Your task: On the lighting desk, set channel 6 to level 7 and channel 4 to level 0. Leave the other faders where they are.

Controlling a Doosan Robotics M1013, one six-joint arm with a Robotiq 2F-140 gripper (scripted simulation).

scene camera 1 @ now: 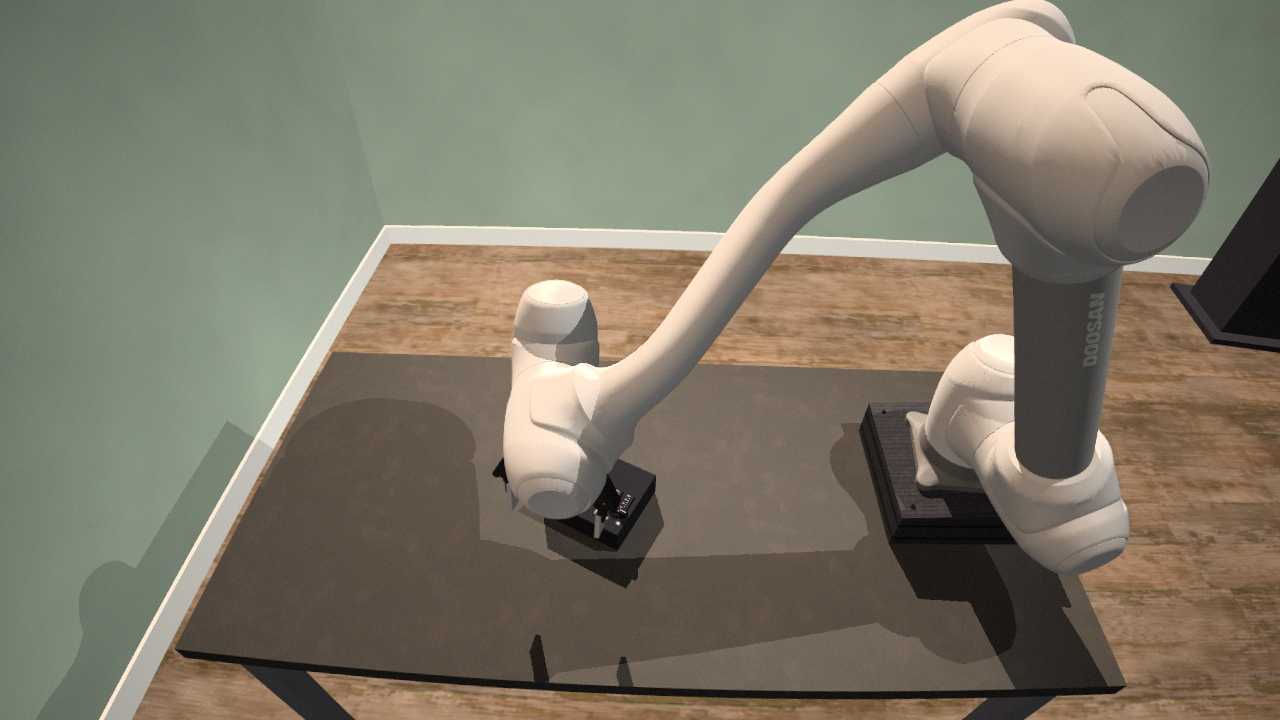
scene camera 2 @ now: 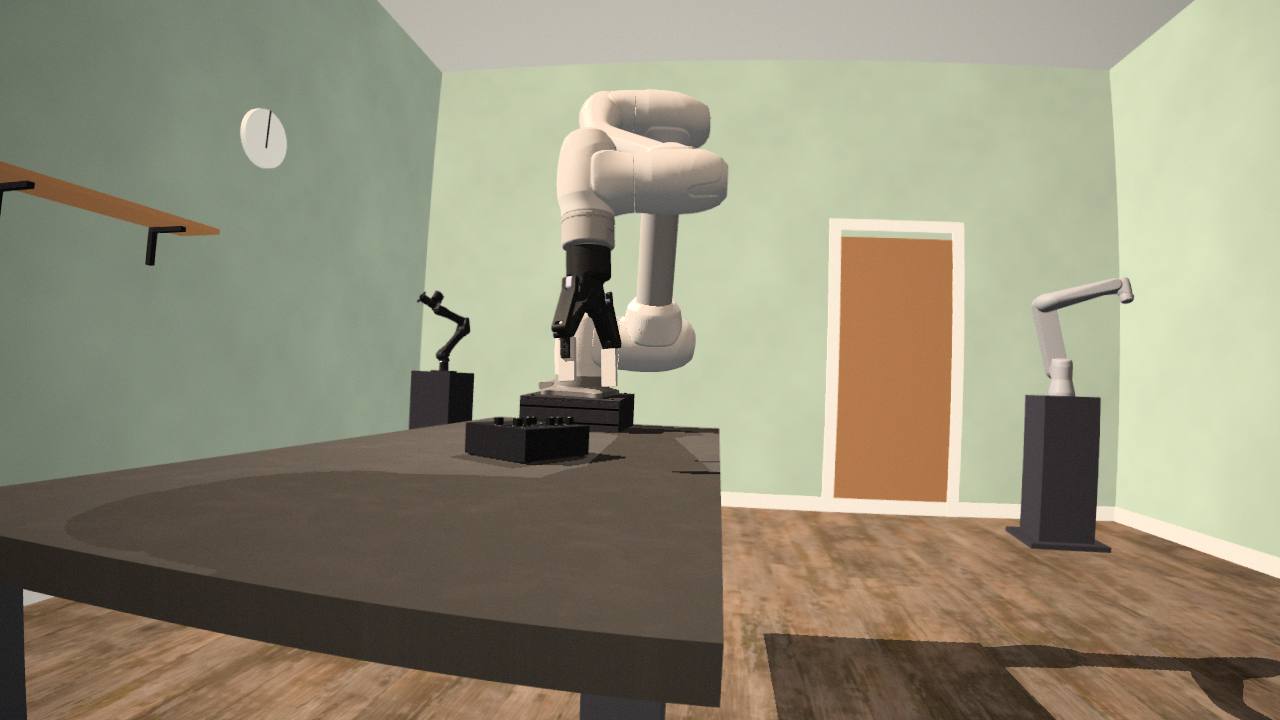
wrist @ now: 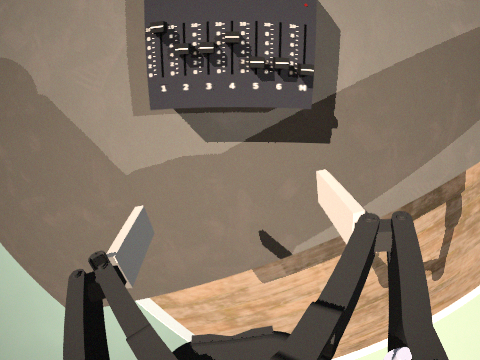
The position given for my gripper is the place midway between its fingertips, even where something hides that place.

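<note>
Visible here is my gripper (scene camera 2: 590, 383). The wrist view shows the gripper as well (wrist: 231, 204).
</note>
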